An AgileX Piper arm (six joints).
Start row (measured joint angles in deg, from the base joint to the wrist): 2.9, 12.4, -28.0, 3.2, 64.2, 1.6
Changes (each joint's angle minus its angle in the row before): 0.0, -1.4, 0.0, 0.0, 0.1, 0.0; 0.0, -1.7, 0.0, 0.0, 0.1, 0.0; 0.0, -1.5, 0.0, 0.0, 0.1, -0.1; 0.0, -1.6, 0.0, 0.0, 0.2, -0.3; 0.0, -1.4, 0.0, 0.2, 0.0, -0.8; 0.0, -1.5, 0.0, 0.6, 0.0, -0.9; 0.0, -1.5, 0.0, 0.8, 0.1, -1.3; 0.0, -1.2, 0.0, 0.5, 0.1, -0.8; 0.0, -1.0, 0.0, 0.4, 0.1, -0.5; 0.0, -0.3, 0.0, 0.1, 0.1, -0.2; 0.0, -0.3, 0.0, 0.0, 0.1, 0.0
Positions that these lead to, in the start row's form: 2.9, 11.0, -28.0, 3.2, 64.3, 1.6; 2.9, 9.3, -28.0, 3.2, 64.4, 1.6; 2.9, 7.8, -28.0, 3.2, 64.5, 1.5; 2.9, 6.2, -28.0, 3.2, 64.7, 1.2; 2.9, 4.8, -28.0, 3.4, 64.7, 0.4; 2.9, 3.3, -28.0, 4.0, 64.7, -0.5; 2.9, 1.8, -28.0, 4.8, 64.8, -1.8; 2.9, 0.6, -28.0, 5.3, 64.9, -2.6; 2.9, -0.4, -28.0, 5.7, 65.0, -3.1; 2.9, -0.7, -28.0, 5.8, 65.1, -3.3; 2.9, -1.0, -28.0, 5.8, 65.2, -3.3
